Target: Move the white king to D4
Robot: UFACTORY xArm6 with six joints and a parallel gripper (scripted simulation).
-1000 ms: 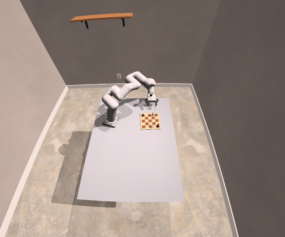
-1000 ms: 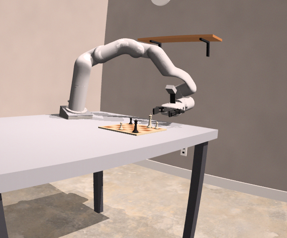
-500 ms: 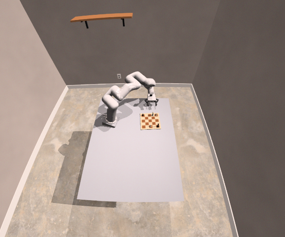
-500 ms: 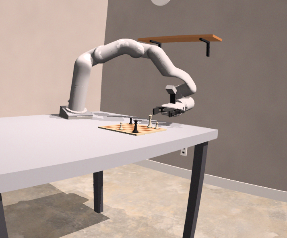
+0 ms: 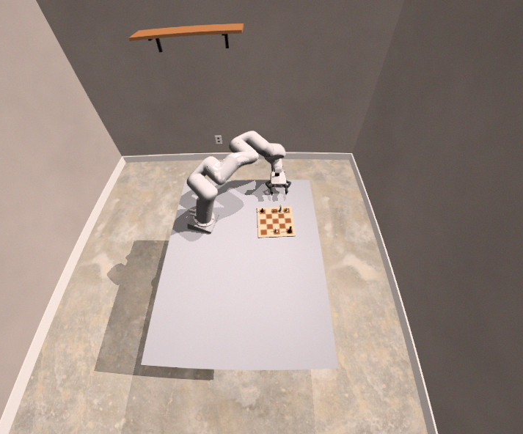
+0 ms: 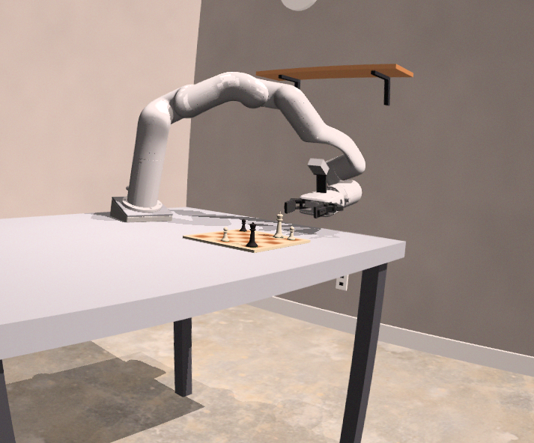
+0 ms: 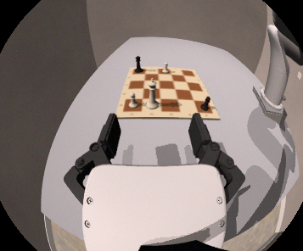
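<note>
My gripper is now 100 mm to the left of the white king, 30 mm above it and 20 mm short of it. Also, from my hand: black pawn: 110 mm to the right, 100 mm behind, 50 mm below; then tall black piece: 250 mm to the right, 80 mm ahead, 40 mm below; then chessboard: 180 mm to the right, 70 mm below, 10 mm behind.
</note>
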